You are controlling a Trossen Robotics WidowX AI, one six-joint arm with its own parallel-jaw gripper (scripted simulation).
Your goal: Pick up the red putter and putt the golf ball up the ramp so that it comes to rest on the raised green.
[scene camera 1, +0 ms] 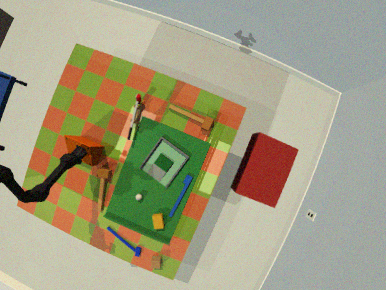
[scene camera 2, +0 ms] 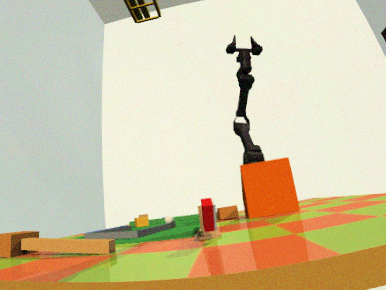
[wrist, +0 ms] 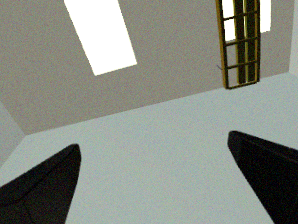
Scene:
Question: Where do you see a green course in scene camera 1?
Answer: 156, 198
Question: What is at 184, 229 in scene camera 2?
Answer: A green course.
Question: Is my gripper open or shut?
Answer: Open.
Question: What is my gripper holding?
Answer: Nothing.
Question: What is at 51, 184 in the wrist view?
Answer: My gripper.

